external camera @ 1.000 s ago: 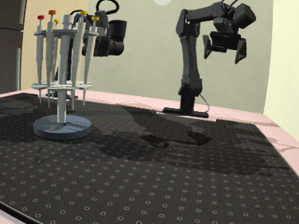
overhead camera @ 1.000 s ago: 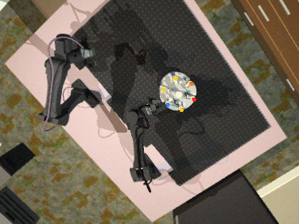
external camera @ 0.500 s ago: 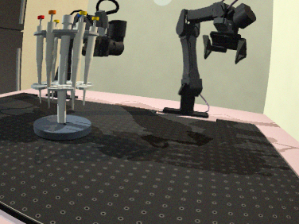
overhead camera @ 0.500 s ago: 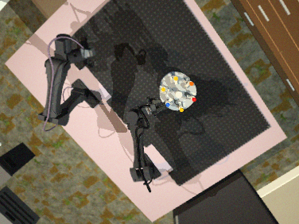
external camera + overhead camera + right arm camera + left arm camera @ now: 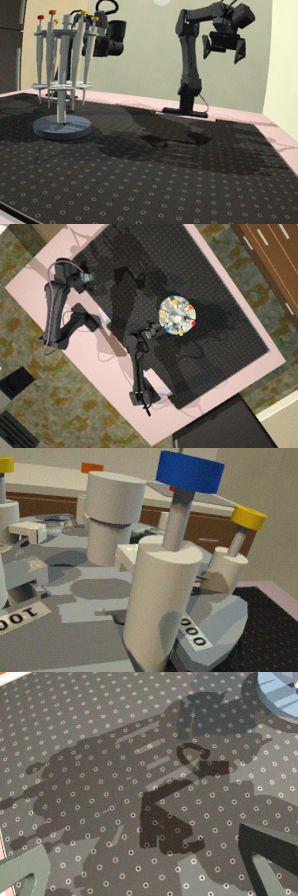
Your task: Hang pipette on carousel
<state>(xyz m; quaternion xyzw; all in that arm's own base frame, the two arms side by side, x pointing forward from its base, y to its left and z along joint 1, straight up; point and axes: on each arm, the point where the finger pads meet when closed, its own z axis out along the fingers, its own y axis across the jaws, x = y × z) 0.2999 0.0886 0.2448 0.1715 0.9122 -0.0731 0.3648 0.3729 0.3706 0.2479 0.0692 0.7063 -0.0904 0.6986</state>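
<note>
The pipette lies 10 mm ahead of my right hand and 20 mm below it.
</note>
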